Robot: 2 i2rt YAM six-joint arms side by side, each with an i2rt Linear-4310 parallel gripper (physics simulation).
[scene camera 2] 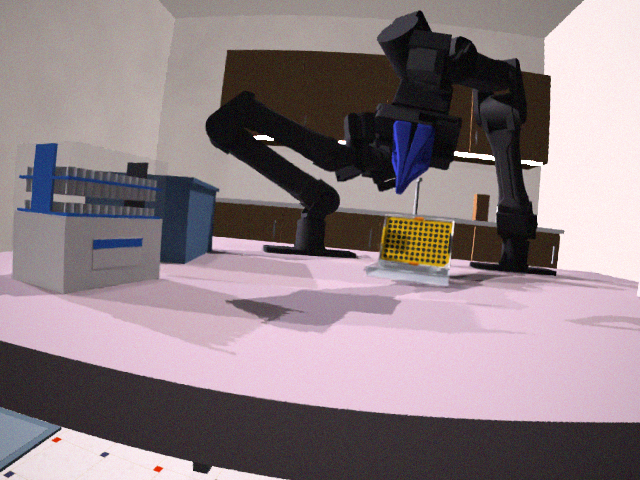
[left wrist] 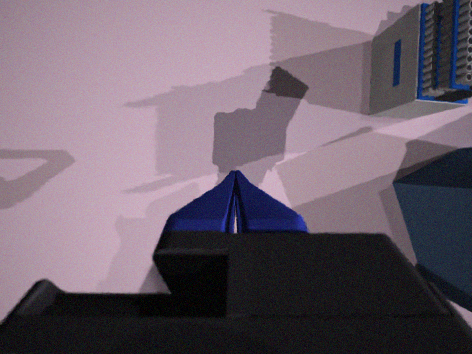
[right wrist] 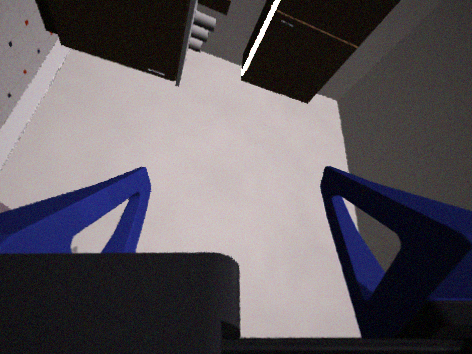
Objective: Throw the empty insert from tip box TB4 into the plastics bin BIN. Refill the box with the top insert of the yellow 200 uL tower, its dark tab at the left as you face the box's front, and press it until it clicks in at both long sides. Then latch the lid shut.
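Pixels of known places: left gripper, between the fingertips: point(scene camera 2: 398, 190) point(left wrist: 235, 177); right gripper, between the fingertips: point(right wrist: 235, 176); left arm's base, origin of its link: point(scene camera 2: 512, 270); right arm's base, origin of its link: point(scene camera 2: 308, 253).
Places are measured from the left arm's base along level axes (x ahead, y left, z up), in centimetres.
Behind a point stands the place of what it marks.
My left gripper point(scene camera 2: 399, 191) @[x 45.7, y -33.4, z 11.6 cm] point(left wrist: 235, 177) @[x 45.7, y -33.4, z 11.6 cm] is shut and empty, its blue fingertips together above the yellow insert in scene camera 2. My right gripper point(right wrist: 235, 176) @[x -14.4, y -29.8, z 24.6 cm] is open and empty in the right wrist view; its fingers are mostly hidden in scene camera 2. A clear box with a yellow perforated insert point(scene camera 2: 416, 241) @[x 23.0, y -27.6, z 5.5 cm] stands on the table, its grid facing the camera and a clear flap point(scene camera 2: 408, 274) @[x 33.5, y -29.8, z 1.1 cm] low in front. Its label cannot be read. A dark blue container point(scene camera 2: 199, 219) @[x 31.7, y -62.5, z 6.1 cm] point(left wrist: 440, 220) @[x 33.9, y -62.0, z 5.1 cm] stands behind the rack block; I cannot tell whether it is BIN. No yellow 200 uL tower can be made out.
A grey block point(scene camera 2: 111, 258) @[x 57.3, y -59.2, z 2.6 cm] point(left wrist: 387, 75) @[x 55.4, y -58.9, z 2.8 cm] with blue plates and rows of tips under a clear cover stands at the left of the pink table point(scene camera 2: 439, 361) @[x 64.8, y -31.6, z 0.0 cm]. A thin metal post point(scene camera 2: 417, 196) rises behind the yellow insert. A pale blue panel point(scene camera 2: 20, 434) shows at floor level.
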